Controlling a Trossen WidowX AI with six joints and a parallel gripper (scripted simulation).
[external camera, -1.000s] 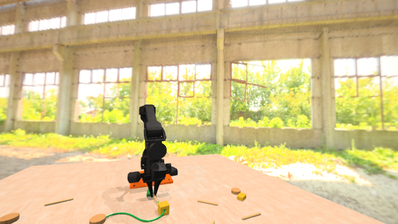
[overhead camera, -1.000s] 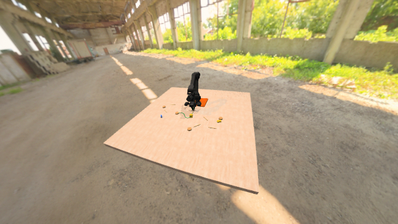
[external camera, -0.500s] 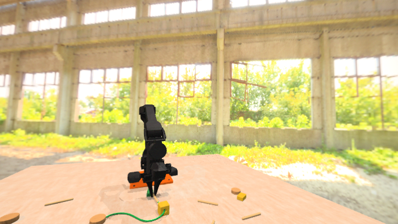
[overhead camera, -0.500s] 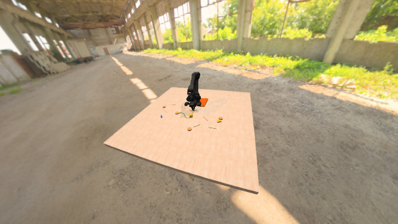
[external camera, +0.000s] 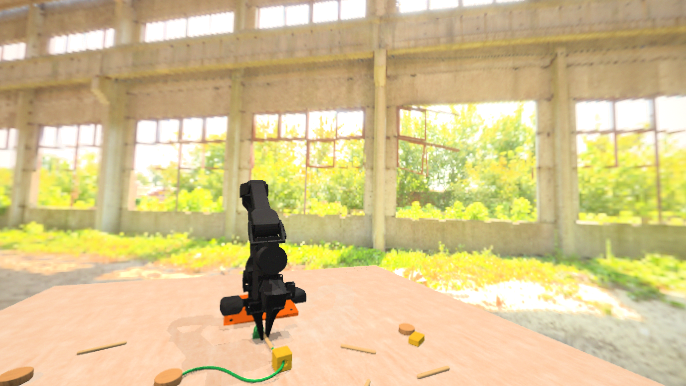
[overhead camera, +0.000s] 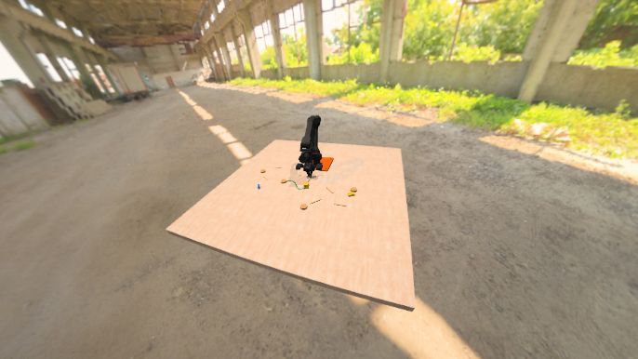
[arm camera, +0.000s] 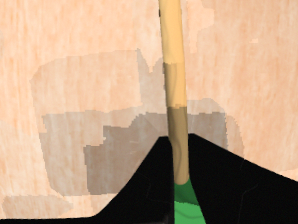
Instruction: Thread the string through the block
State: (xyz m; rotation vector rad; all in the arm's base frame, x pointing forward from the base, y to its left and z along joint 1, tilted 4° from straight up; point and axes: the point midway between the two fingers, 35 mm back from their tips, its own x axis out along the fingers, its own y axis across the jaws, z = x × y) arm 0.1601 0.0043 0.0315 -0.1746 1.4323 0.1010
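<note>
Right now my gripper tip is 30 mm past the small green block and 10 mm to the left of it. Also, from my gripper tip: small blue piece: 310 mm to the right, 210 mm ahead, 10 mm above; then thin wooden stick: 40 mm ahead, 10 mm to the left, 10 mm above.
</note>
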